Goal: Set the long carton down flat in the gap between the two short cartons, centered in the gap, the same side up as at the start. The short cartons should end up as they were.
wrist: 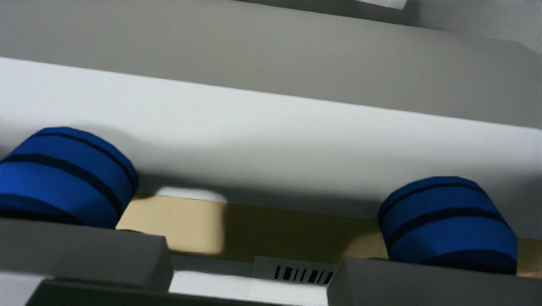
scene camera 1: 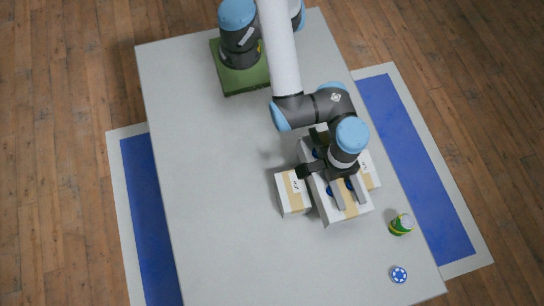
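Seen in the pictures: end effector, tool point: [wrist: 257, 211]; arm's base, origin of the base link: [scene camera 1: 239, 53].
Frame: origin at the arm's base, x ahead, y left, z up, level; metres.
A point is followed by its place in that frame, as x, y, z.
The long carton [scene camera 1: 325, 207] {0.810, 0.062, 0.180} [wrist: 250, 130] {0.700, 0.076, 0.180}, white with a tan tape strip on top, hangs level from my gripper [scene camera 1: 334, 170] {0.695, 0.140, 0.164} [wrist: 260, 200] {0.695, 0.140, 0.164}. The blue suction cups sit on its top face, and the barcode label shows in the wrist view. It looks raised above the table, between the left short carton [scene camera 1: 292, 200] {0.729, -0.013, 0.068} and the right short carton [scene camera 1: 366, 162] {0.677, 0.301, 0.068}. In the scene view it overlaps the left part of the right short carton. Both short cartons stand label up. The gap's floor and the carton's exact height are hidden.
A green can [scene camera 1: 401, 224] {0.933, 0.319, 0.083} stands to the front right of the cartons, with a blue and white disc [scene camera 1: 398, 275] {1.090, 0.269, -0.010} farther forward. The table's right edge runs beyond the right short carton. The arm's green base plate [scene camera 1: 240, 82] {0.153, -0.041, 0.002} is at the back.
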